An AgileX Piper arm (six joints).
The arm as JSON. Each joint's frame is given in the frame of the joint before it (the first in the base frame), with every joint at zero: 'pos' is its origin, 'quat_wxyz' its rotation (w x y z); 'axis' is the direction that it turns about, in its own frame. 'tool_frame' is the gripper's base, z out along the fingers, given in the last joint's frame.
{
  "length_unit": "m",
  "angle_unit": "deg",
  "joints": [
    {
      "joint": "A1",
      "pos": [
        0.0,
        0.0,
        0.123
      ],
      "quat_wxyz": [
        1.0,
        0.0,
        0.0,
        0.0
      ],
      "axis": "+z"
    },
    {
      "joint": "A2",
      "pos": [
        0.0,
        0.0,
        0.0
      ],
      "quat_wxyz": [
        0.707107,
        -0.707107,
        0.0,
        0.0
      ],
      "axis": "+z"
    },
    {
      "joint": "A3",
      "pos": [
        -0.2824,
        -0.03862,
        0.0
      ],
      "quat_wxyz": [
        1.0,
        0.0,
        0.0,
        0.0
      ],
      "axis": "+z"
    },
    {
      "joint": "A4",
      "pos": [
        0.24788,
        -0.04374,
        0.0
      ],
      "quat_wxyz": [
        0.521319,
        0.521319,
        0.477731,
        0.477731
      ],
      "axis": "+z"
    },
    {
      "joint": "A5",
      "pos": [
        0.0,
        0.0,
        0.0
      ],
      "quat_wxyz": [
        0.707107,
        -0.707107,
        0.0,
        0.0
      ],
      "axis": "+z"
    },
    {
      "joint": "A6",
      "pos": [
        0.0,
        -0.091,
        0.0
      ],
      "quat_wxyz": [
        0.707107,
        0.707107,
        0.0,
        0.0
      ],
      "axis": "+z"
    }
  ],
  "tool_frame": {
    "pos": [
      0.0,
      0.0,
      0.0
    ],
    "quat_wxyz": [
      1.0,
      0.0,
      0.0,
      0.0
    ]
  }
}
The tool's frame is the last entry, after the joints.
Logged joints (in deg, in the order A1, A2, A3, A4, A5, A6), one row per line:
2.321 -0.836 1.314 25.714 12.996 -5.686
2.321 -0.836 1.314 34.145 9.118 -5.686
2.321 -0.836 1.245 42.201 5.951 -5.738
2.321 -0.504 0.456 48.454 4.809 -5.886
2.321 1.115 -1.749 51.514 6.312 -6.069
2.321 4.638 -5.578 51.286 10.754 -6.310
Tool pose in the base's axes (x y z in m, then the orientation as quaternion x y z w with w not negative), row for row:
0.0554 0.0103 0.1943 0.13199 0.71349 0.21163 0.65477
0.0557 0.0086 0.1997 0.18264 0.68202 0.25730 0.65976
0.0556 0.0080 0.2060 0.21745 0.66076 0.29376 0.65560
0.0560 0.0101 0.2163 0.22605 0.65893 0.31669 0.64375
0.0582 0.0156 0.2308 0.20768 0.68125 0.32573 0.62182
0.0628 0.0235 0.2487 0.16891 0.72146 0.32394 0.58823
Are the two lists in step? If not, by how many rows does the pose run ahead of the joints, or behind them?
The pose runs 1 row ahead of the joints: the pose in row i belongs to the joints in row i + 1.
